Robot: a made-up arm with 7 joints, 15 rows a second.
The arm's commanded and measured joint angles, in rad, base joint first. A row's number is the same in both.
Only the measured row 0 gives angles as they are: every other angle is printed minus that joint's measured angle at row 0.
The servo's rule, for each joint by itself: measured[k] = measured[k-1] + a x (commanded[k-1-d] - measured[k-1]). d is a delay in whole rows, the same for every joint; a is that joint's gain. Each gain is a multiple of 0.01, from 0.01 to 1. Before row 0 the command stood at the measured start. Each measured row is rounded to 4 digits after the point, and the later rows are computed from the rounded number. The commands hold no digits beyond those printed.
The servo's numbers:
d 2
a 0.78 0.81 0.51 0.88 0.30 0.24 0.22
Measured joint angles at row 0:
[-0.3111, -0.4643, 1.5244, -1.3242, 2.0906, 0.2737, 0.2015]
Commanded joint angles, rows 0 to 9:
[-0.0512, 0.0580, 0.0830, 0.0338, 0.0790, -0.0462, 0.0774]
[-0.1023, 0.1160, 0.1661, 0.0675, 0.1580, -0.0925, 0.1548]
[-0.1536, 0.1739, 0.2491, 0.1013, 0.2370, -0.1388, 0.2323]
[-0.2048, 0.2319, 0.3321, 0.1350, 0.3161, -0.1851, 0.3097]
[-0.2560, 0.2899, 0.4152, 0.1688, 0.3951, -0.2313, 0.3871]
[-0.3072, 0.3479, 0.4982, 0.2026, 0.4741, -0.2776, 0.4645]
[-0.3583, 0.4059, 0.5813, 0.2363, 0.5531, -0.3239, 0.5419]
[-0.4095, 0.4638, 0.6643, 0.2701, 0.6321, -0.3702, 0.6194]
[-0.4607, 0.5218, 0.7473, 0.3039, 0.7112, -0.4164, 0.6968]
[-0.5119, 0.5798, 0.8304, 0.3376, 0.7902, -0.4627, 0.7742]
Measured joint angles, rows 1 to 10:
[0.0000, 0.0000, 0.0000, 0.0000, 0.0000, 0.0000, 0.0000]
[0.0000, 0.0000, 0.0000, 0.0000, 0.0000, 0.0000, 0.0000]
[-0.0399, 0.0470, 0.0423, 0.0297, 0.0237, -0.0111, 0.0170]
[-0.0886, 0.1029, 0.1054, 0.0630, 0.0640, -0.0306, 0.0473]
[-0.1393, 0.1604, 0.1787, 0.0967, 0.1159, -0.0566, 0.0880]
[-0.1904, 0.2183, 0.2569, 0.1304, 0.1760, -0.0874, 0.1368]
[-0.2416, 0.2763, 0.3376, 0.1642, 0.2417, -0.1219, 0.1919]
[-0.2928, 0.3343, 0.4195, 0.1980, 0.3114, -0.1593, 0.2519]
[-0.3439, 0.3923, 0.5020, 0.2317, 0.3839, -0.1988, 0.3157]
[-0.3951, 0.4502, 0.5848, 0.2655, 0.4584, -0.2399, 0.3825]

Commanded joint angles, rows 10 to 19:
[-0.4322, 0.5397, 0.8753, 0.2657, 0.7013, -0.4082, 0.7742]
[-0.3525, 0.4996, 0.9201, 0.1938, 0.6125, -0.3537, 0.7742]
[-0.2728, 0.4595, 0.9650, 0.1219, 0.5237, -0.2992, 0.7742]
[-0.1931, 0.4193, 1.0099, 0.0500, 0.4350, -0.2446, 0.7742]
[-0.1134, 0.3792, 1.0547, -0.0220, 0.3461, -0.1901, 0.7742]
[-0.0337, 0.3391, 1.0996, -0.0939, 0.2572, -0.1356, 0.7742]
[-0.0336, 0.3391, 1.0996, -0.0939, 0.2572, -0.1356, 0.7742]
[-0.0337, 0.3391, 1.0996, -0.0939, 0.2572, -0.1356, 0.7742]
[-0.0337, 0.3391, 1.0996, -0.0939, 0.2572, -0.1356, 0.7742]
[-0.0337, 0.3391, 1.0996, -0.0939, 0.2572, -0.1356, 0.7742]
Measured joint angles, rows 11 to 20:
[-0.4463, 0.5082, 0.6677, 0.2993, 0.5342, -0.2823, 0.4516]
[-0.4975, 0.5662, 0.7507, 0.3330, 0.6110, -0.3256, 0.5226]
[-0.4466, 0.5447, 0.8142, 0.2738, 0.6381, -0.3454, 0.5780]
[-0.3732, 0.5082, 0.8682, 0.2034, 0.6304, -0.3474, 0.6212]
[-0.2949, 0.4688, 0.9176, 0.1317, 0.5984, -0.3358, 0.6549]
[-0.2155, 0.4287, 0.9647, 0.0598, 0.5494, -0.3139, 0.6811]
[-0.1359, 0.3886, 1.0106, -0.0122, 0.4884, -0.2842, 0.7016]
[-0.0562, 0.3485, 1.0560, -0.0841, 0.4190, -0.2485, 0.7176]
[-0.0386, 0.3409, 1.0782, -0.0927, 0.3705, -0.2214, 0.7301]
[-0.0348, 0.3394, 1.0891, -0.0938, 0.3365, -0.2008, 0.7398]

